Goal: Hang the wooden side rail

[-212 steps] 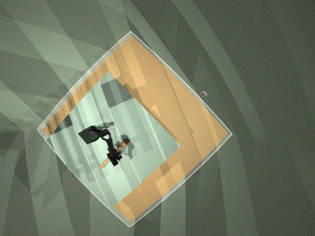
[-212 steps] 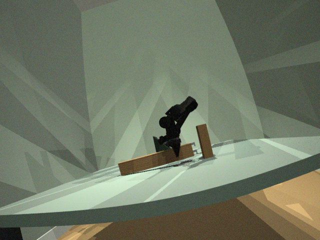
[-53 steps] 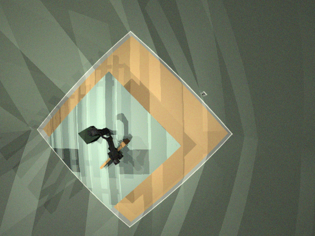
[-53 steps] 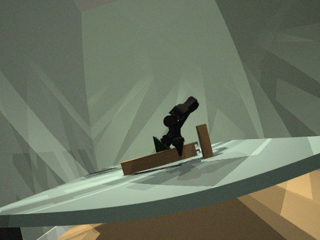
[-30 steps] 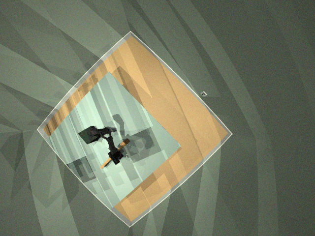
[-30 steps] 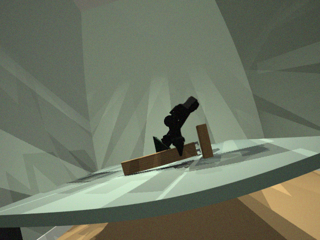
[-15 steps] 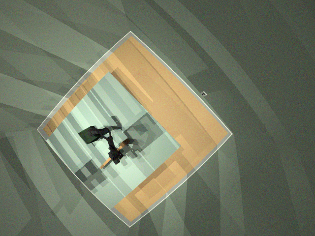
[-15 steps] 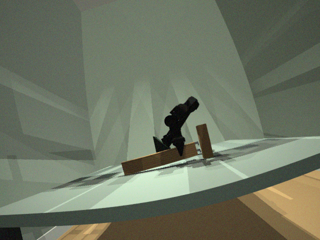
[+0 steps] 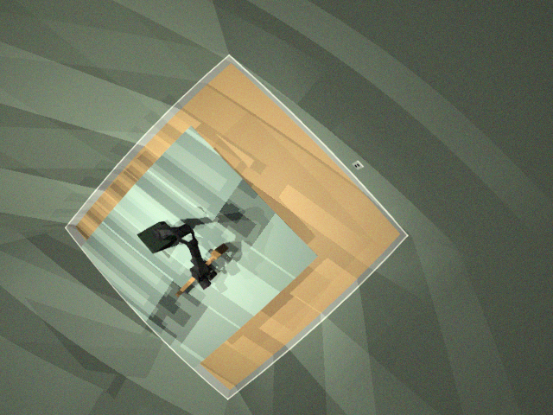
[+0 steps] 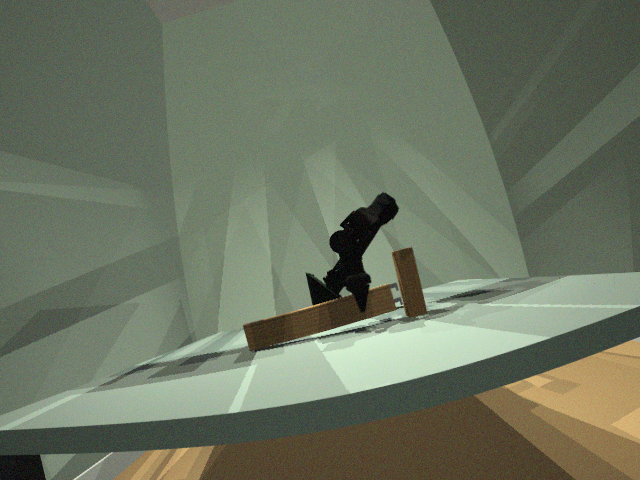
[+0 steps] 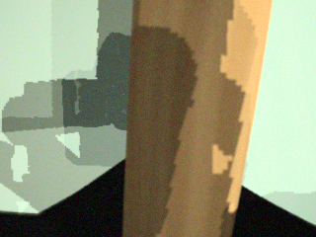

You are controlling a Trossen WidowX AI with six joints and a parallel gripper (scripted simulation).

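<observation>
The headboard post is 140 mm to the left of my gripper tip, 40 mm above it and 10 mm ahead of it.
</observation>
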